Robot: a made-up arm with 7 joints. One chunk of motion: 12 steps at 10 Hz.
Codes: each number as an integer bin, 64 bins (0 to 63) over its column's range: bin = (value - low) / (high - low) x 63, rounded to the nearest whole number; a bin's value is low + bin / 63 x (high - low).
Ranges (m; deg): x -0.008..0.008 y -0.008..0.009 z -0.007..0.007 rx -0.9..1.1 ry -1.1..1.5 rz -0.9..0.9
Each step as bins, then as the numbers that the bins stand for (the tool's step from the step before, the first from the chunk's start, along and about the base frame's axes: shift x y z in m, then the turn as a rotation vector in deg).
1 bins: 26 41 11 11 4 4
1 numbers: -0.00140 0.00306 -0.00456 -0.551 -0.935 -0.786
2 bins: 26 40 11 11 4 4
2 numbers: -0.00140 0.00279 -0.00456 -0.551 -0.935 -0.786
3 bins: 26 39 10 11 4 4
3 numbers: -0.00140 0.00252 -0.00478 -0.551 -0.935 -0.786
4 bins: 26 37 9 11 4 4
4 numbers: -0.00140 0.00198 -0.00500 -0.551 -0.935 -0.786
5 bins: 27 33 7 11 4 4
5 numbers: -0.00114 0.00090 -0.00544 -0.551 -0.935 -0.786
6 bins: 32 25 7 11 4 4
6 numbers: 0.00013 -0.00125 -0.00544 -0.551 -0.935 -0.786
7 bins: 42 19 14 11 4 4
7 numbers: 0.00267 -0.00287 -0.00389 -0.551 -0.935 -0.786
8 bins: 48 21 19 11 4 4
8 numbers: 0.00419 -0.00233 -0.00278 -0.551 -0.935 -0.786
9 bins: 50 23 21 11 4 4
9 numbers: 0.00470 -0.00179 -0.00233 -0.551 -0.935 -0.786
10 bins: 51 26 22 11 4 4
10 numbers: 0.00495 -0.00098 -0.00211 -0.551 -0.935 -0.786
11 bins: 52 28 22 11 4 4
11 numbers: 0.00521 -0.00044 -0.00211 -0.551 -0.935 -0.786
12 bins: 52 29 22 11 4 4
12 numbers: 0.00521 -0.00017 -0.00211 -0.551 -0.935 -0.786
